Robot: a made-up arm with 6 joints. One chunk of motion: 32 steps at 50 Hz.
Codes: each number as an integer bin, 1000 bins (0 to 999) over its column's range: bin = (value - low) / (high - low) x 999, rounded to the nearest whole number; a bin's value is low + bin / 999 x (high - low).
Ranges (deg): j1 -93.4..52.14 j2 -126.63..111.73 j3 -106..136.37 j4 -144.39..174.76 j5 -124.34..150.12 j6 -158.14..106
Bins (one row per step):
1: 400 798 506 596 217 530
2: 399 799 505 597 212 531
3: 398 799 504 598 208 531
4: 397 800 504 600 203 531
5: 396 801 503 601 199 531
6: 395 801 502 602 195 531
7: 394 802 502 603 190 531
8: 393 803 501 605 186 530
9: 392 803 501 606 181 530
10: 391 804 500 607 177 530
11: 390 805 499 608 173 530
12: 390 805 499 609 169 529
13: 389 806 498 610 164 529
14: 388 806 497 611 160 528
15: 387 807 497 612 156 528
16: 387 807 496 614 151 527
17: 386 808 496 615 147 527
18: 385 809 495 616 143 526
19: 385 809 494 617 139 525
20: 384 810 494 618 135 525
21: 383 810 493 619 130 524
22: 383 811 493 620 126 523
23: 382 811 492 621 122 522
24: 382 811 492 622 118 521
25: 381 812 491 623 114 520
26: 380 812 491 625 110 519
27: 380 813 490 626 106 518
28: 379 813 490 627 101 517
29: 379 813 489 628 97 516
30: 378 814 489 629 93 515
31: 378 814 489 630 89 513
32: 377 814 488 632 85 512
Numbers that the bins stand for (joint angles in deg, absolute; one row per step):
1: -35.13 63.77 16.76 46.01 -64.72 -18.01
2: -35.27 64.01 16.52 46.33 -66.10 -17.74
3: -35.42 64.01 16.28 46.65 -67.20 -17.74
4: -35.56 64.25 16.28 47.29 -68.57 -17.74
5: -35.71 64.49 16.03 47.61 -69.67 -17.74
6: -35.85 64.49 15.79 47.93 -70.77 -17.74
7: -36.00 64.73 15.79 48.25 -72.14 -17.74
8: -36.15 64.96 15.55 48.89 -73.24 -18.01
9: -36.29 64.96 15.55 49.21 -74.61 -18.01
10: -36.44 65.20 15.31 49.53 -75.71 -18.01
11: -36.58 65.44 15.06 49.85 -76.81 -18.01
12: -36.58 65.44 15.06 50.17 -77.91 -18.27
13: -36.73 65.68 14.82 50.49 -79.28 -18.27
14: -36.87 65.68 14.58 50.81 -80.38 -18.53
15: -37.02 65.92 14.58 51.13 -81.48 -18.53
16: -37.02 65.92 14.34 51.76 -82.86 -18.80
17: -37.17 66.16 14.34 52.08 -83.95 -18.80
18: -37.31 66.40 14.09 52.40 -85.05 -19.06
19: -37.31 66.40 13.85 52.72 -86.15 -19.33
20: -37.46 66.63 13.85 53.04 -87.25 -19.33
21: -37.60 66.63 13.61 53.36 -88.62 -19.59
22: -37.60 66.87 13.61 53.68 -89.72 -19.86
23: -37.75 66.87 13.37 54.00 -90.82 -20.12
24: -37.75 66.87 13.37 54.32 -91.92 -20.39
25: -37.89 67.11 13.12 54.64 -93.02 -20.65
26: -38.04 67.11 13.12 55.28 -94.12 -20.91
27: -38.04 67.35 12.88 55.60 -95.22 -21.18
28: -38.19 67.35 12.88 55.92 -96.59 -21.44
29: -38.19 67.35 12.64 56.24 -97.69 -21.71
30: -38.33 67.59 12.64 56.56 -98.79 -21.97
31: -38.33 67.59 12.64 56.88 -99.89 -22.50
32: -38.48 67.59 12.39 57.51 -100.99 -22.76

